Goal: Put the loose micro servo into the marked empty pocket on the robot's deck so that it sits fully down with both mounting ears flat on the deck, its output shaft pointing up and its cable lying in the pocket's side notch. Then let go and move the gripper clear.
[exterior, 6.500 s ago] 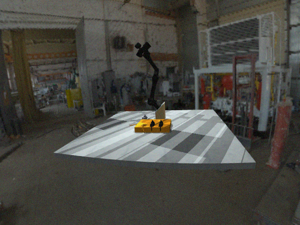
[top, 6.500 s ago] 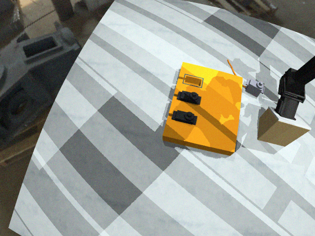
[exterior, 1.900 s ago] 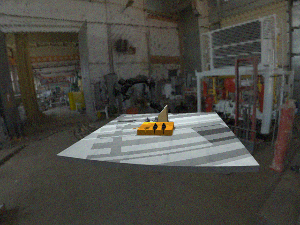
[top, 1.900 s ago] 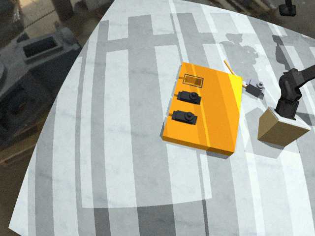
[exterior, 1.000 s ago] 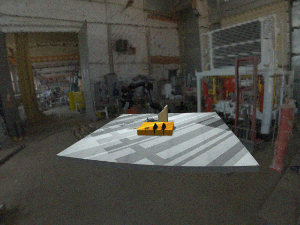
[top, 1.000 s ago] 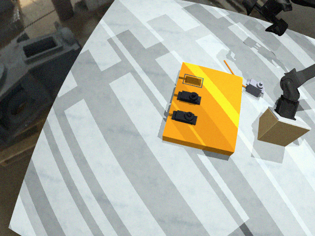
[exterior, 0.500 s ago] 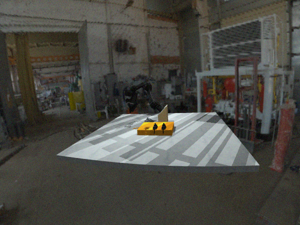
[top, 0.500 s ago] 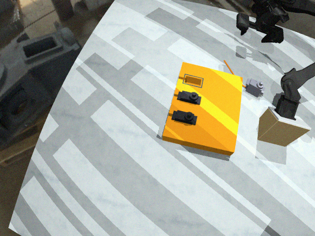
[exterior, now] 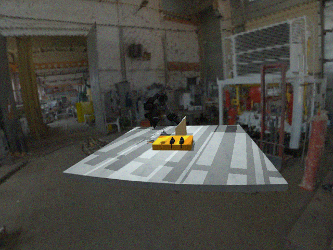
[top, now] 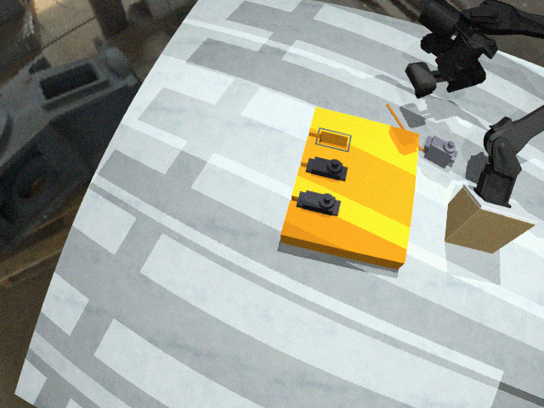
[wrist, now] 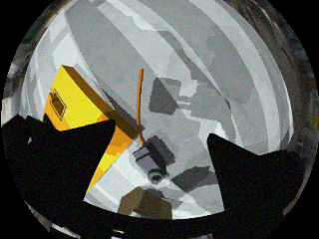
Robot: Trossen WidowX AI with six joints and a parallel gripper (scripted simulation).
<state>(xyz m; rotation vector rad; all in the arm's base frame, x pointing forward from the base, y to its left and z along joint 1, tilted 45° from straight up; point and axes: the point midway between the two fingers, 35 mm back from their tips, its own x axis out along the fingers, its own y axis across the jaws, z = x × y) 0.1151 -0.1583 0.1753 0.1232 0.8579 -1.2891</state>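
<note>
Now: gripper tip 100 mm short of the orange deck, 210 mm to the right of it and 100 mm above it.
</note>
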